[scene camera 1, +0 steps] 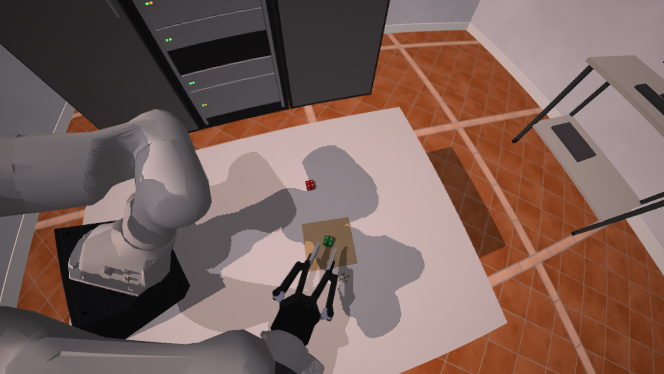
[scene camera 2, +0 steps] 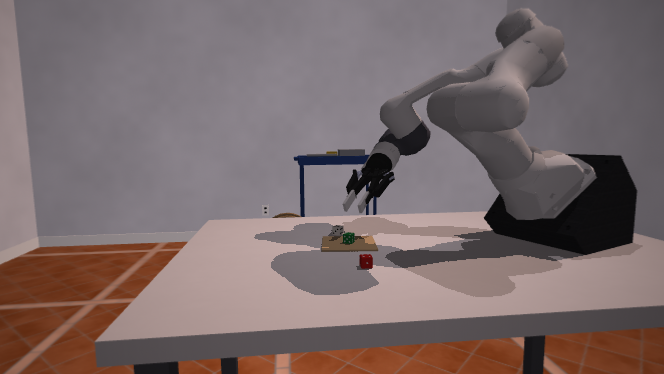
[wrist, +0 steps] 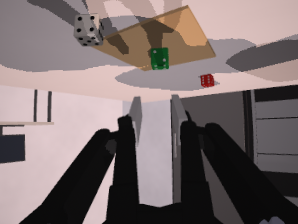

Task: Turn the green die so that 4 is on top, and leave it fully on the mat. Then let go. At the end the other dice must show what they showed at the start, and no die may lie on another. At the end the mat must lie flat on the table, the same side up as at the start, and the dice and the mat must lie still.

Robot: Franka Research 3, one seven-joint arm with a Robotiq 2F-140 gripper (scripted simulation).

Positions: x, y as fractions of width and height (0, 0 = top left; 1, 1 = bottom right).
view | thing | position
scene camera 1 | gripper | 0.49, 0.66
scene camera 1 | tan mat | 0.51, 0.61
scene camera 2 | gripper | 0.53, 0.56
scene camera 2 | tan mat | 0.50, 0.65
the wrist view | gripper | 0.53, 0.47
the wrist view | tan mat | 0.63, 0.19
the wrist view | white die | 0.30, 0.13
